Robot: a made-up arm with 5 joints.
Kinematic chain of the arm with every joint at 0, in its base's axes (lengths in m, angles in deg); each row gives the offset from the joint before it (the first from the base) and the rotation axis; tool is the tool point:
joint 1: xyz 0 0 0.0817 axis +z
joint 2: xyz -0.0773 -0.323 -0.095 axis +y
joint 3: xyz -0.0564 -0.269 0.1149 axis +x
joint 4: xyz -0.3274 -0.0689 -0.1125 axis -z
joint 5: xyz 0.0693 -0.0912 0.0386 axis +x
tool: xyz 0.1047 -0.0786 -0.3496
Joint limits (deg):
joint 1: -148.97..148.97
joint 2: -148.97..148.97
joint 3: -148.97..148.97
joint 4: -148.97..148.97
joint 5: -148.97..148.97
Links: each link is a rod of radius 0.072 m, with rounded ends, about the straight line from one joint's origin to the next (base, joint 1, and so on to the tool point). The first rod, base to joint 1, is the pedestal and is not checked.
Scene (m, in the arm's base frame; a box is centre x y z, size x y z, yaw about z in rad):
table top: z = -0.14
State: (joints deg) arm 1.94 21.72 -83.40 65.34 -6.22
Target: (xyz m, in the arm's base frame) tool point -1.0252 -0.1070 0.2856
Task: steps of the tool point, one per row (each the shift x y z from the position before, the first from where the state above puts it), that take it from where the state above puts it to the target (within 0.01 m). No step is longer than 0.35 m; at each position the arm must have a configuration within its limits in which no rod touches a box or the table.
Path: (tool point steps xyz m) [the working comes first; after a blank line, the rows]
Joints at the target: -25.37 -26.81 -135.28 57.49 -32.63
Straight joint move there: clear.

1: -0.2266 0.1486 0.0352
2: -0.2129 0.2219 -0.0207
3: -0.1567 0.2774 -0.0912
4: -0.0632 0.2962 -0.1612

